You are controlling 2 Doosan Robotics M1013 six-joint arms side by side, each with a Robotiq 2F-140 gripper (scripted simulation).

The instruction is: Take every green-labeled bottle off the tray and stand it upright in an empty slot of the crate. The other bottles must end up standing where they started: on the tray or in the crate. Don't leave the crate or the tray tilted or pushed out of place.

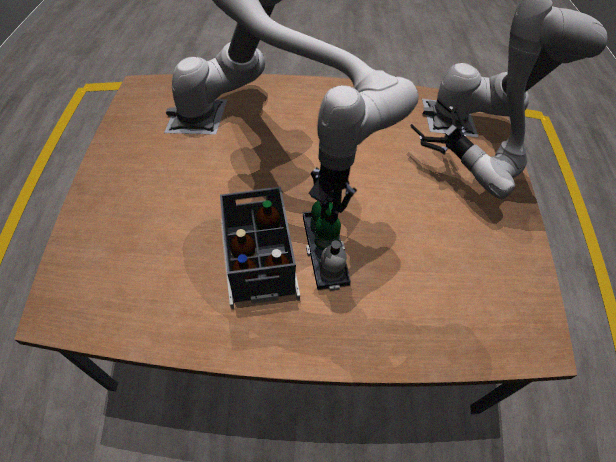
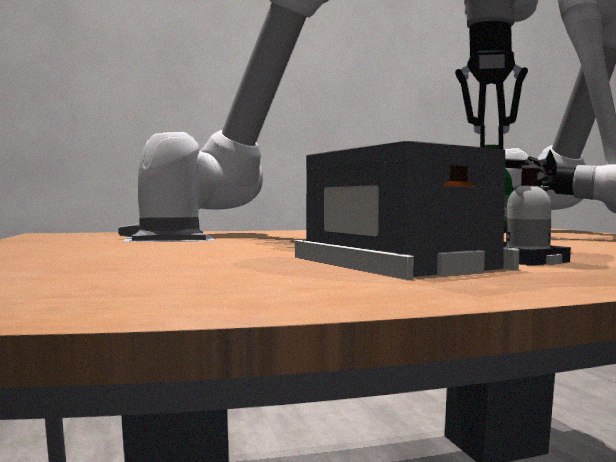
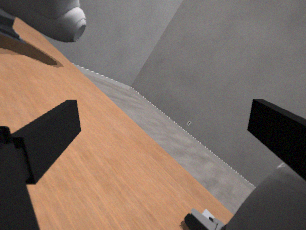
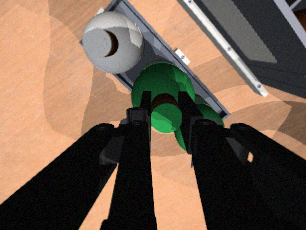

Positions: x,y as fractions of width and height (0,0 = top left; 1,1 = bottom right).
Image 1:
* my right gripper: 0.53,0.47
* crate: 0.39,0.47
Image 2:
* my left gripper: 0.80,0.38
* my right gripper: 0.80,0.35
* crate: 0.63,0.43
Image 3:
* my left gripper: 0.54,0.50
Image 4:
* my right gripper: 0.54,0.45
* white bottle: 0.39,0.22
